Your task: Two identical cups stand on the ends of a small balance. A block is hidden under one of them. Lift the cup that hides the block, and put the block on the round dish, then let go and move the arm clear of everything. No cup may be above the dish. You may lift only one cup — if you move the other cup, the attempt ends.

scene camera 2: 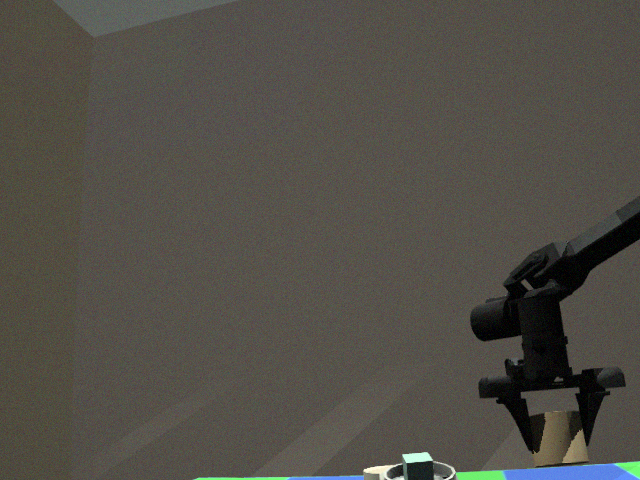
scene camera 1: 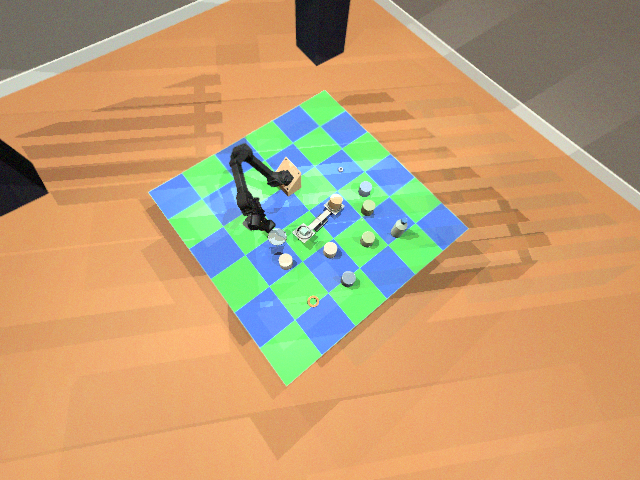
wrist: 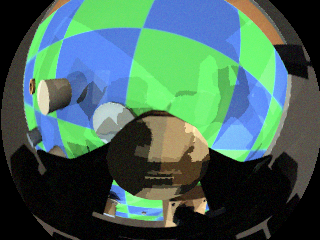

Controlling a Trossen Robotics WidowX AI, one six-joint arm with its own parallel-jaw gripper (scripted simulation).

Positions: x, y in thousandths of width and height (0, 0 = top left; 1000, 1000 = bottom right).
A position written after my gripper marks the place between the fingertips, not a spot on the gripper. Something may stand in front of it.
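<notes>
My gripper (scene camera 2: 873, 934), also in the wrist view (wrist: 492, 594), holding a tan cup (wrist: 492, 652). Round dish (wrist: 342, 494) in view too.
</notes>
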